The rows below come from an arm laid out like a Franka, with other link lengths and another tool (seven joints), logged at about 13 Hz.
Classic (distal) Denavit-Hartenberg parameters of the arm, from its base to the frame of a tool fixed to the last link. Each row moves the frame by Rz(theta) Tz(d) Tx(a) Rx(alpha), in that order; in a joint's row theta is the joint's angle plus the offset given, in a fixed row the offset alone. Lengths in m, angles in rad.
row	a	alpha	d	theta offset
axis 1	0.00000	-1.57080	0.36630	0.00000
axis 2	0.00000	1.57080	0.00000	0.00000
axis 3	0.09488	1.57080	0.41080	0.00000
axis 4	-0.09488	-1.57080	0.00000	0.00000
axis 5	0.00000	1.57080	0.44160	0.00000
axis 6	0.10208	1.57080	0.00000	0.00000
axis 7	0.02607	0.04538	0.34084	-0.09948
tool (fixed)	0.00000	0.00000	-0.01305	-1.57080
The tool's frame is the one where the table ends.
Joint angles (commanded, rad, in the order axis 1, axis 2, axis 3, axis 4, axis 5, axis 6, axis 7), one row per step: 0.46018, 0.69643, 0.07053, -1.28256, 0.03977, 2.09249, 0.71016; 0.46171, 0.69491, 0.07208, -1.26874, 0.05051, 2.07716, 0.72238; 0.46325, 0.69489, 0.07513, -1.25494, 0.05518, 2.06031, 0.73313; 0.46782, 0.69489, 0.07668, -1.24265, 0.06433, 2.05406, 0.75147; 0.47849, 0.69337, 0.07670, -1.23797, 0.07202, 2.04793, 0.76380; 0.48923, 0.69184, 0.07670, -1.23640, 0.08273, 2.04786, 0.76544; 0.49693, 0.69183, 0.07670, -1.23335, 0.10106, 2.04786, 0.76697; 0.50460, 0.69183, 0.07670, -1.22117, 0.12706, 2.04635, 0.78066; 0.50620, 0.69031, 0.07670, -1.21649, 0.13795, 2.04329, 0.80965; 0.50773, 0.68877, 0.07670, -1.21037, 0.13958, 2.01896, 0.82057; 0.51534, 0.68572, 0.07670, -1.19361, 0.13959, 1.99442, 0.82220; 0.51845, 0.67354, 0.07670, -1.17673, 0.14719, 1.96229, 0.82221; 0.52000, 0.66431, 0.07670, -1.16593, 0.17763, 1.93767, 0.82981; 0.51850, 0.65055, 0.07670, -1.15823, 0.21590, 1.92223, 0.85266; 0.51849, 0.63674, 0.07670, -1.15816, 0.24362, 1.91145, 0.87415; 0.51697, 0.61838, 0.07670, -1.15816, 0.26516, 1.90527, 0.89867
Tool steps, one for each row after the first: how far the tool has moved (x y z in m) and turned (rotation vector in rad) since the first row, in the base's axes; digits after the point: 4 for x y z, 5 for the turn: -0.0017, 0.0045, 0.0074, 0.01030, 0.00712, -0.01284; -0.0041, 0.0086, 0.0132, 0.01513, 0.01442, -0.02040; -0.0056, 0.0160, 0.0197, 0.02746, 0.01676, -0.03595; -0.0116, 0.0259, 0.0230, 0.03421, 0.02244, -0.03972; -0.0176, 0.0370, 0.0255, 0.04414, 0.02570, -0.03435; -0.0227, 0.0473, 0.0277, 0.06016, 0.03291, -0.03460; -0.0263, 0.0601, 0.0353, 0.08692, 0.03995, -0.04931; -0.0278, 0.0633, 0.0393, 0.09845, 0.04810, -0.07948; -0.0336, 0.0626, 0.0406, 0.09152, 0.06502, -0.08609; -0.0390, 0.0682, 0.0498, 0.08944, 0.06985, -0.07674; -0.0447, 0.0712, 0.0668, 0.09414, 0.07681, -0.07084; -0.0529, 0.0777, 0.0792, 0.11616, 0.09897, -0.08044; -0.0590, 0.0842, 0.0960, 0.15037, 0.11970, -0.10966; -0.0655, 0.0889, 0.1086, 0.17406, 0.13722, -0.13365; -0.0692, 0.0915, 0.1258, 0.19791, 0.14474, -0.16039
